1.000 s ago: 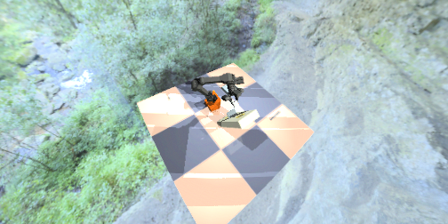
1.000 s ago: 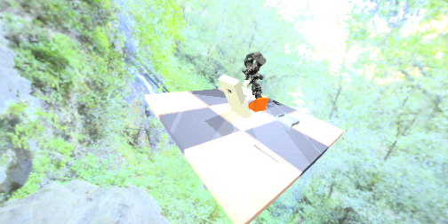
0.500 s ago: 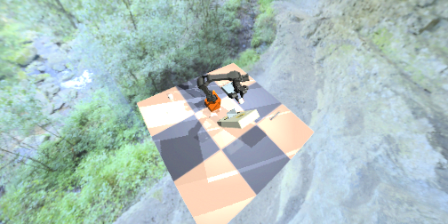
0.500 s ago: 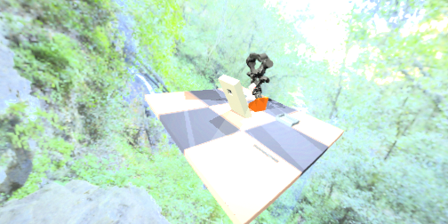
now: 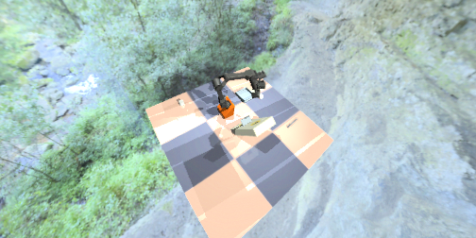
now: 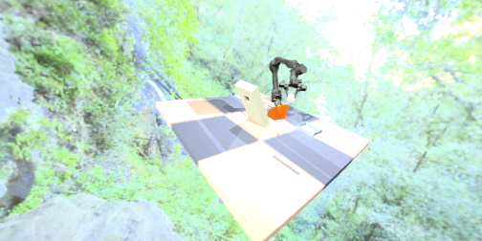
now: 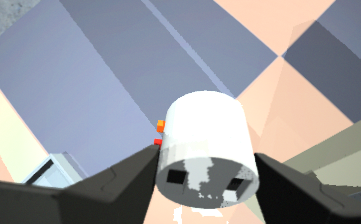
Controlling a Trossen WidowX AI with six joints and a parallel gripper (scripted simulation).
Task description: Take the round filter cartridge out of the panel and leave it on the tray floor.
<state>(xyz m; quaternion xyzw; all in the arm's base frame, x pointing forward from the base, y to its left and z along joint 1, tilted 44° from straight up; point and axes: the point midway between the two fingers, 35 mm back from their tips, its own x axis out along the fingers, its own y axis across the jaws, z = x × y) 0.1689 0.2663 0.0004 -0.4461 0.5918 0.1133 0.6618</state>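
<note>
Now: gripper tip 26 cm above the tray, 24 cm past it and 8 cm to the right of it. Also, from my gripper tip: cream service panel (20 cm to the right, 15 cm ahead, 11 cm below); round filter cartridge (right at my gripper tip).
</note>
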